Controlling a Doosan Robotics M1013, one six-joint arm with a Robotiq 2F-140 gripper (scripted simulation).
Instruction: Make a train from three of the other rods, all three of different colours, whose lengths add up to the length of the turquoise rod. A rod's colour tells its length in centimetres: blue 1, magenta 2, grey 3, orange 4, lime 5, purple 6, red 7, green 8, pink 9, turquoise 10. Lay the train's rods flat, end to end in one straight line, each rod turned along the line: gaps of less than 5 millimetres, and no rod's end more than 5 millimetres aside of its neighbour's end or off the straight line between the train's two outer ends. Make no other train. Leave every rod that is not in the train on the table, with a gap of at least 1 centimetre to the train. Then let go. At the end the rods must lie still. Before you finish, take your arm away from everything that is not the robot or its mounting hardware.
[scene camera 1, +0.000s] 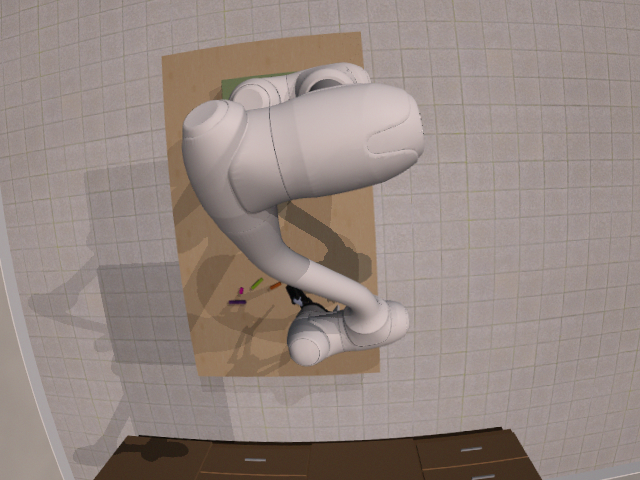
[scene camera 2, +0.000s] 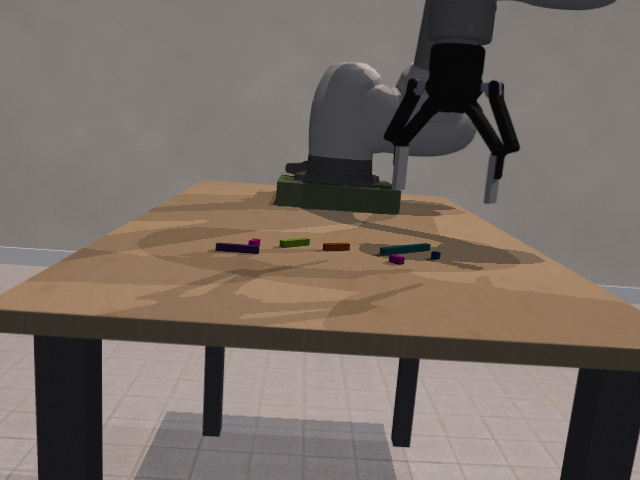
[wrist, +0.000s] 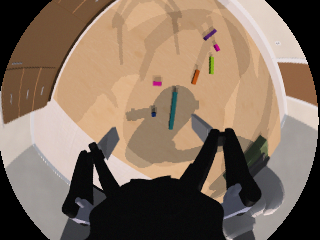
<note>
In view: my gripper (scene camera 2: 441, 196).
My gripper also shows in the wrist view (wrist: 153, 127).
</note>
